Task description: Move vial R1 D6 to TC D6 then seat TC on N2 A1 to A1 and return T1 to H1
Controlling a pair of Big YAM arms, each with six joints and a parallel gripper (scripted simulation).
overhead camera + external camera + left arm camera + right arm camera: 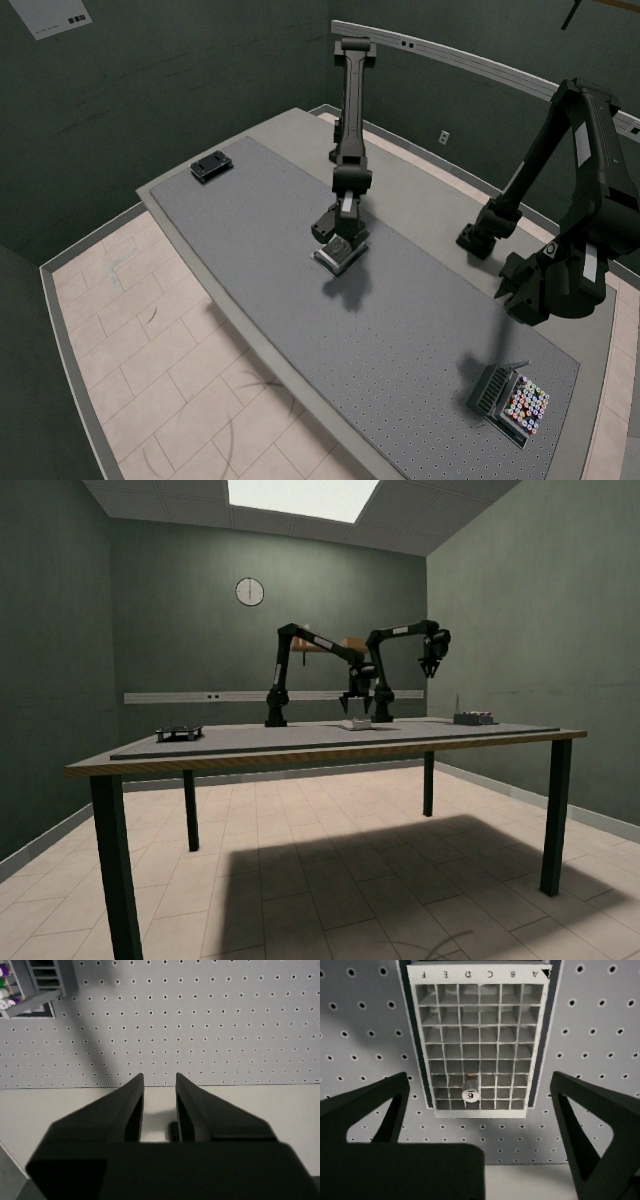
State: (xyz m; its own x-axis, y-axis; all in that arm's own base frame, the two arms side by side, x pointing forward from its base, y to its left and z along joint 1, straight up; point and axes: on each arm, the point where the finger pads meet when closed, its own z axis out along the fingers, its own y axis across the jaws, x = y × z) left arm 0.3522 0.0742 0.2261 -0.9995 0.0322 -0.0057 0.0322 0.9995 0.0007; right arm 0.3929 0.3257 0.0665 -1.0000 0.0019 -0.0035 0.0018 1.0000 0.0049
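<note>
Now: the tube carrier 5 cm below my right hand. The rest, counted from my right hand: slotted holder (56 cm to the left, 6 cm below, 4 cm ahead); then black nest (70 cm to the right, 9 cm ahead, 4 cm below).
</note>
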